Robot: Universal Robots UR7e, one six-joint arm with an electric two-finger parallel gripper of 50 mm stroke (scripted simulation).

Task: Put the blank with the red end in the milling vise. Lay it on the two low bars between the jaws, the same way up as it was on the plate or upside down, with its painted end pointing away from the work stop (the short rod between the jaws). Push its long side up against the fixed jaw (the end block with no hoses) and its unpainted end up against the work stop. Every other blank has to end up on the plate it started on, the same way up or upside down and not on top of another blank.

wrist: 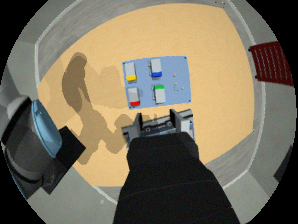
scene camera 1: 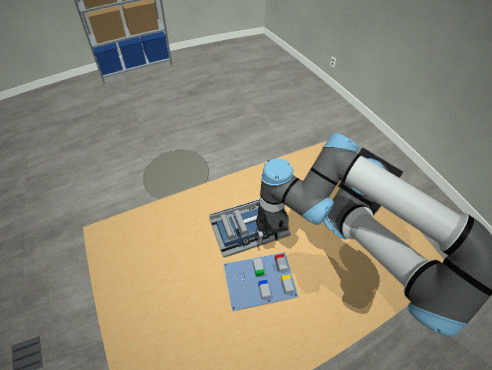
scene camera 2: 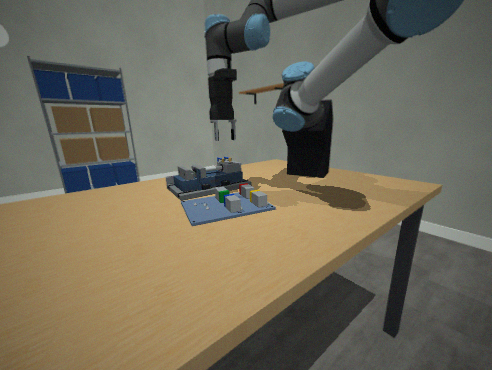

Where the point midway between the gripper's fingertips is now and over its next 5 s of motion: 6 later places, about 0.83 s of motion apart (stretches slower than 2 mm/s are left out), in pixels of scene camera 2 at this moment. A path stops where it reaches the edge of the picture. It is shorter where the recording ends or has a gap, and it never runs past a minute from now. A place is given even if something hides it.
My gripper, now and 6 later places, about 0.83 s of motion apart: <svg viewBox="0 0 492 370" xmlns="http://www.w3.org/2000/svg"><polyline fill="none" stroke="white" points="225,140 227,158 226,162 226,160 225,158 226,154 228,136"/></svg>
